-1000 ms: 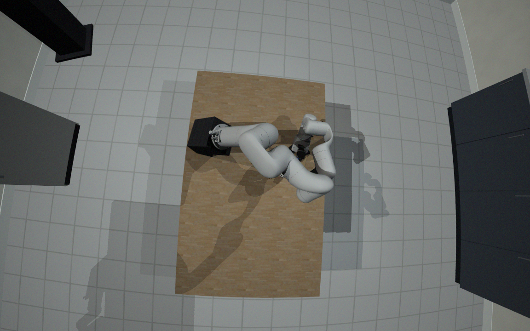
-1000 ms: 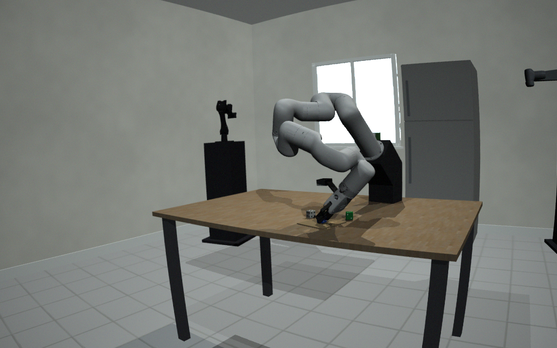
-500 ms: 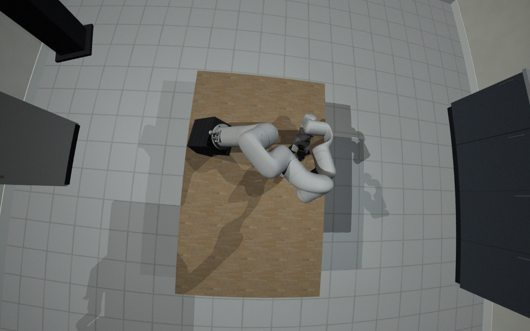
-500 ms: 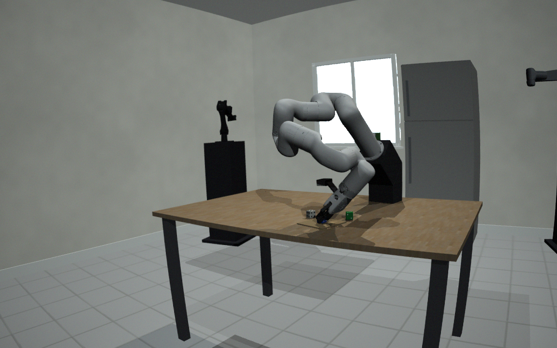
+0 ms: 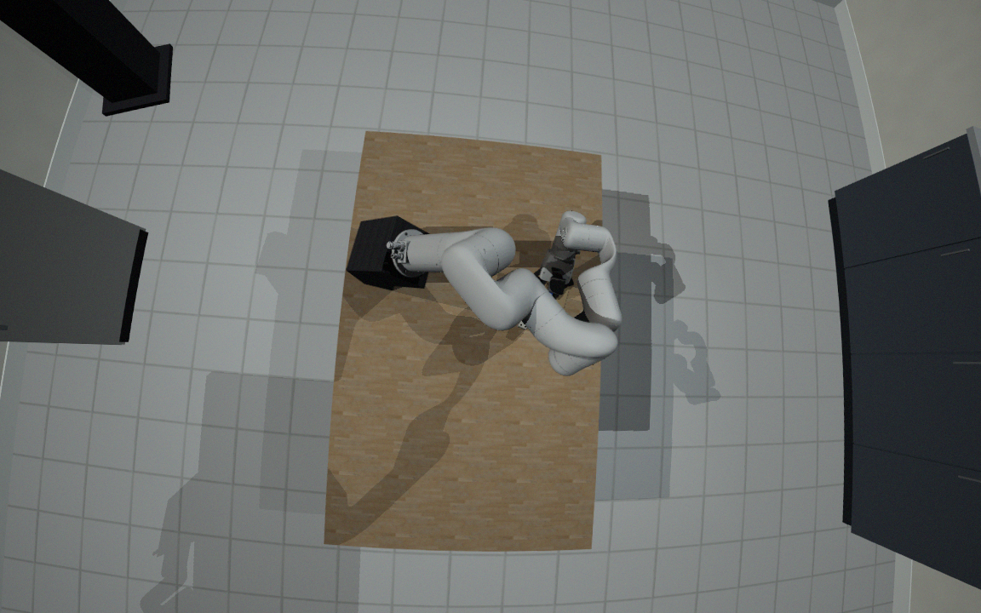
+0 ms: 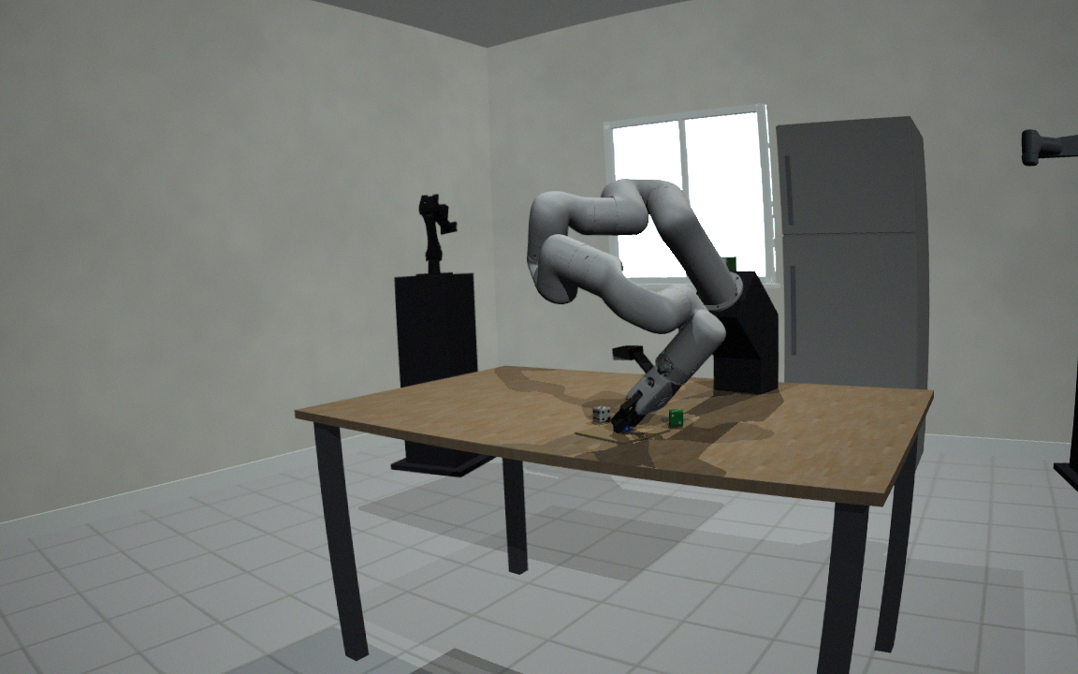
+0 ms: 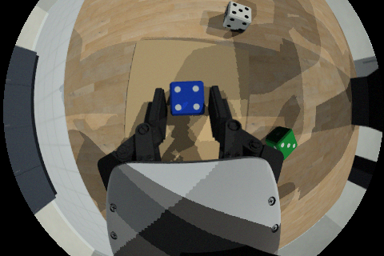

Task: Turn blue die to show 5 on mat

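My hand is 1 cm to the left of the blue die and 1 cm above it. From my hand the other things lie so: white die (10 cm behind, 9 cm to the right, 2 cm below); then tan mat (1 cm to the right, 3 cm below); then green die (9 cm behind, 8 cm to the left, 2 cm below).
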